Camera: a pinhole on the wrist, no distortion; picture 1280 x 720 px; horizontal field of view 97.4 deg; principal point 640.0 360.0 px. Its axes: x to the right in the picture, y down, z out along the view. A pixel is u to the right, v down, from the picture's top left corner.
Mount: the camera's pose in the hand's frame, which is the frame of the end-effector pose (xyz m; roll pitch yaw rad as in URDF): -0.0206 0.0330 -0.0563 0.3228 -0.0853 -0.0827
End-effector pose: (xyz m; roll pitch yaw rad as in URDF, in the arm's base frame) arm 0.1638 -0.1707 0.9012 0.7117 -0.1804 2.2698
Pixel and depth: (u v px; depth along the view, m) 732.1 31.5 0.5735
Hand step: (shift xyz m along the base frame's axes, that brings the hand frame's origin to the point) 0.4682 0.3892 -0.0140
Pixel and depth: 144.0 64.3 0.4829
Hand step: 0.6505 -0.1073 -0.0869
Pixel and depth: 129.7 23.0 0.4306
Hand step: 0.5923 -0.0975 -0.1092
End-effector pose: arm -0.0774 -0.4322 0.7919 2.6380 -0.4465 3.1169
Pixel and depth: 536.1 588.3 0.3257
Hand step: 0.0065 0.1936 -0.2472
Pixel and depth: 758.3 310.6 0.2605
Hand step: -0.0899 0.0280 -0.1780
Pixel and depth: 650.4 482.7 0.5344
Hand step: -0.1276 0.2180 -0.4208
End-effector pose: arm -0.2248 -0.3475 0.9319 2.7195 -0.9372 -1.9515
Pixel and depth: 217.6 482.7 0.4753
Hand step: -0.1756 0.0303 -0.5491
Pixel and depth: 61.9 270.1 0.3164
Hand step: 0.0159 0.0478 -0.4346
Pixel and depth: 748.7 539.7 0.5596
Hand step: -0.3745 -0.2922 -0.2565
